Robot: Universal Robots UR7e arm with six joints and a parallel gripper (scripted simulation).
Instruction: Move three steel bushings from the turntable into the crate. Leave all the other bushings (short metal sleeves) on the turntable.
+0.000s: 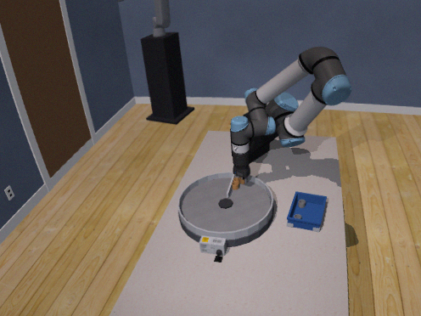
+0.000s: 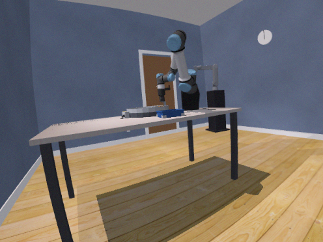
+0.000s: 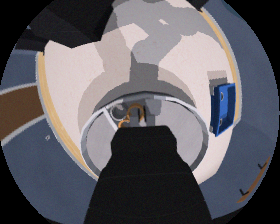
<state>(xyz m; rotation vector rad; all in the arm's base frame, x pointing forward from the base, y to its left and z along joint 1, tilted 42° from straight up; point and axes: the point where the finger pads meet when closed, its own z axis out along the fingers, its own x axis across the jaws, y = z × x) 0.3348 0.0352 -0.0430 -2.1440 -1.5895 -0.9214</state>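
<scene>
Now: hand 180 mm short of the round grey turntable, 20 mm to the left of it and 20 mm above it. Round my hand: blue crate (330 mm to the left, 70 mm ahead, 50 mm below).
</scene>
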